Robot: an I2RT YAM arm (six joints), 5 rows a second.
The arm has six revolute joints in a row. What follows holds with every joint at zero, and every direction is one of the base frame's.
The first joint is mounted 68 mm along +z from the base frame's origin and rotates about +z.
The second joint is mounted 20 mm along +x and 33.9 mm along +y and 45.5 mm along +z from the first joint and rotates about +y.
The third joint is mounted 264 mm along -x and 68.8 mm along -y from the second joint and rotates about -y.
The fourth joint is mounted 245 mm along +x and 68.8 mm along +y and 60 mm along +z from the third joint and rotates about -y.
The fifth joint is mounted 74 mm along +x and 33.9 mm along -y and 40.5 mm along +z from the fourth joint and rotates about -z.
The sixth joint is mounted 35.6 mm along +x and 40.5 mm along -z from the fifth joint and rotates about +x.
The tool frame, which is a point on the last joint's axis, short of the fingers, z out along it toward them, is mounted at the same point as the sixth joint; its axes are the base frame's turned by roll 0, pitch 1.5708 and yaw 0 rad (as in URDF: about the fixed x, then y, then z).
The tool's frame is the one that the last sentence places.
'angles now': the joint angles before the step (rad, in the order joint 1, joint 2, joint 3, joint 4, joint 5, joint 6). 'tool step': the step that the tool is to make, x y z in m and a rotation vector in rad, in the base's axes. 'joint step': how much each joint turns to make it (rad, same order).
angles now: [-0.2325 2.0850 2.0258 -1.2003 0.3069 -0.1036]
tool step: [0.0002 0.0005 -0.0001 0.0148 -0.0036 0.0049]
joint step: [0.0000 0.0001 0.0004 -0.0002 -0.0160 0.0000]
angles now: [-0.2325 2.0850 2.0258 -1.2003 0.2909 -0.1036]
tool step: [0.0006 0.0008 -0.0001 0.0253 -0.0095 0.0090]
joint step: [-0.0001 -0.0002 -0.0001 0.0035 -0.0283 -0.0004]
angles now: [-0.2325 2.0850 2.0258 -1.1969 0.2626 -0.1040]
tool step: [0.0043 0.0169 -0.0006 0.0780 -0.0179 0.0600]
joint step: [0.0336 0.0001 0.0002 0.0008 -0.0843 -0.0003]
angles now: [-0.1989 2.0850 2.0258 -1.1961 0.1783 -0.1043]
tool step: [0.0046 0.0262 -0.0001 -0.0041 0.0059 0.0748]
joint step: [0.0617 0.0001 0.0002 -0.0026 0.0007 -0.0142]
